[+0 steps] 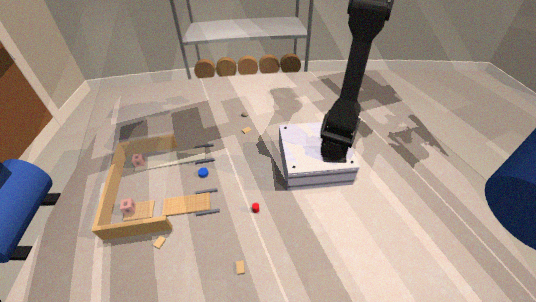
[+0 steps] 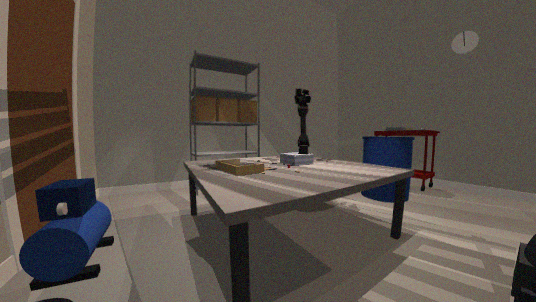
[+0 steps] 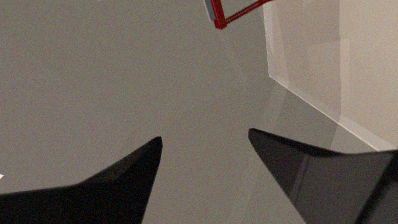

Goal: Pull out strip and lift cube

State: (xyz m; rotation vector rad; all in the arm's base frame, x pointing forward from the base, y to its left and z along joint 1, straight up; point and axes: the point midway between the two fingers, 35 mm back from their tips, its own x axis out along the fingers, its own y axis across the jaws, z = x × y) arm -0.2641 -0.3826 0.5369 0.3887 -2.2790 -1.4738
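The blue disc lies 670 mm ahead of my gripper tip, 430 mm to the left of it and 620 mm below it. Also, from my gripper tip: red cylinder 500 mm ahead, 540 mm to the left, 620 mm below.
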